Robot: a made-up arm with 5 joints. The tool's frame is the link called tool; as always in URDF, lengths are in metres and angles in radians. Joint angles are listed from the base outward.
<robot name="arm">
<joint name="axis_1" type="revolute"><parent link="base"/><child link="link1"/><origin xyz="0.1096 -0.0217 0.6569" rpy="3.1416 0 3.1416"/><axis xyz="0 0 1"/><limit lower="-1.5" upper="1.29"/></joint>
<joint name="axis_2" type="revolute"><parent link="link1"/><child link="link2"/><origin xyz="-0.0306 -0.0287 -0.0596" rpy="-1.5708 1.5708 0"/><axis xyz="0 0 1"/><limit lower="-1.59" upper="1.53"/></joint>
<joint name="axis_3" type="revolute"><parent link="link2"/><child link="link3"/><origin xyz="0.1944 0.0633 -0.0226" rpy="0 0 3.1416"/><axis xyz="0 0 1"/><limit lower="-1.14" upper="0.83"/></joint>
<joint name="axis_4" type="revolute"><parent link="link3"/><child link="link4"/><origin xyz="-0.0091 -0.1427 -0.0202"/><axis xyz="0 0 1"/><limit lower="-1.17" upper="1.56"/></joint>
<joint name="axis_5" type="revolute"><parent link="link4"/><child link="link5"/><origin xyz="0.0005 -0.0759 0.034" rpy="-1.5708 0 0"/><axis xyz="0 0 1"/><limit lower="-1.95" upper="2.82"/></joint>
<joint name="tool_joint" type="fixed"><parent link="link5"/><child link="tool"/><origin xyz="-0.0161 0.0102 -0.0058" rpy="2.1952 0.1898 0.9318"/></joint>
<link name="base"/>
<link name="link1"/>
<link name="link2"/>
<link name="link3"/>
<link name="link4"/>
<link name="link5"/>
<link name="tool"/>
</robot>
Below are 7 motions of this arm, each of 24 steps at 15 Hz.
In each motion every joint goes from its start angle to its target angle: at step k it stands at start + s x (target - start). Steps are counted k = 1, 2, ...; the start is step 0. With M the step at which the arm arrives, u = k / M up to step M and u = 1 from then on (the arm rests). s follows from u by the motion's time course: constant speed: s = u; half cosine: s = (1 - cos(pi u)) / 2; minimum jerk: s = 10 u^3 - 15 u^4 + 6 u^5.
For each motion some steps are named. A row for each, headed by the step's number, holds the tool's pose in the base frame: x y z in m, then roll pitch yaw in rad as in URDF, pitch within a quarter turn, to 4 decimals.
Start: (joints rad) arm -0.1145 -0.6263 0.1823 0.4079 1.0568
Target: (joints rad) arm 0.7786 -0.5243 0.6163 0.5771 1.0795
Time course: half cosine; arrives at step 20
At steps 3, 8, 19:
3: 0.2888 -0.0384 0.9934 -2.6035 -0.4106 -1.2967
8: 0.2942 -0.0869 0.9576 -2.8202 -0.3660 -1.4735
19: 0.2368 -0.1851 0.8751 3.0116 -0.2147 -1.9145

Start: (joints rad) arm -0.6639 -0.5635 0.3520 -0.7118 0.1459
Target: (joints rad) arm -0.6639 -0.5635 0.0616 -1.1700 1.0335
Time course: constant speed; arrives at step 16
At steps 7, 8, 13, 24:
7: 0.2275 0.0222 1.0540 -1.2682 -0.1473 -0.7477
8: 0.2230 0.0200 1.0567 -1.2233 -0.1694 -0.8078
13: 0.2005 0.0090 1.0669 -0.9854 -0.1985 -1.1274
24: 0.1875 0.0026 1.0709 -0.8520 -0.1502 -1.3174

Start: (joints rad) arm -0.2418 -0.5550 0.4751 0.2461 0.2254
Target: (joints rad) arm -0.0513 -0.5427 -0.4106 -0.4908 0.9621
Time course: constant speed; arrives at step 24
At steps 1, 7, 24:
1: 0.3198 -0.0161 0.9502 -2.5465 0.3939 -1.1722
7: 0.3007 -0.0263 1.0127 -2.1790 0.1290 -1.1422
24: 0.1641 -0.0491 1.1205 -1.0697 -0.2285 -1.8169

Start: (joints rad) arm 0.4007 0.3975 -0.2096 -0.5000 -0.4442
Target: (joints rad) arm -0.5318 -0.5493 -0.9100 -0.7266 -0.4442
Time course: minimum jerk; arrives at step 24
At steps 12, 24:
12: 0.3178 -0.0618 1.0877 -1.0958 0.0956 -0.4149
24: 0.0807 -0.1009 1.1193 -0.5806 -0.7138 -0.1226

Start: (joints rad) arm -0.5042 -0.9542 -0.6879 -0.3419 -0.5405
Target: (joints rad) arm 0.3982 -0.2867 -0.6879 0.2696 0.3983
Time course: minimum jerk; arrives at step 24
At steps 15, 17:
15: 0.1753 -0.0775 1.1323 -1.3937 0.0667 -1.1934
17: 0.2069 -0.0925 1.1253 -1.5633 0.0809 -1.4130

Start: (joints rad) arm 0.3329 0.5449 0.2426 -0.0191 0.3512
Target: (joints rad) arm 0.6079 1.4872 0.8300 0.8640 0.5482
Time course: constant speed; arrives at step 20
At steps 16, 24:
16: 0.1884 -0.1156 0.5230 1.0837 -0.0343 -2.3509
24: 0.1348 -0.0853 0.5434 0.6025 -0.0966 -2.3656

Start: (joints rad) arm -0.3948 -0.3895 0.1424 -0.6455 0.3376
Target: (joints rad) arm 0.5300 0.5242 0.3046 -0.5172 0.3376
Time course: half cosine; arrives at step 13
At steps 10, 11, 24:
10: 0.4271 -0.2067 0.7902 -2.6243 0.3235 -1.8366
11: 0.4174 -0.2278 0.7663 -2.7106 0.3345 -1.9278
24: 0.4070 -0.2444 0.7462 -2.7833 0.3419 -2.0049

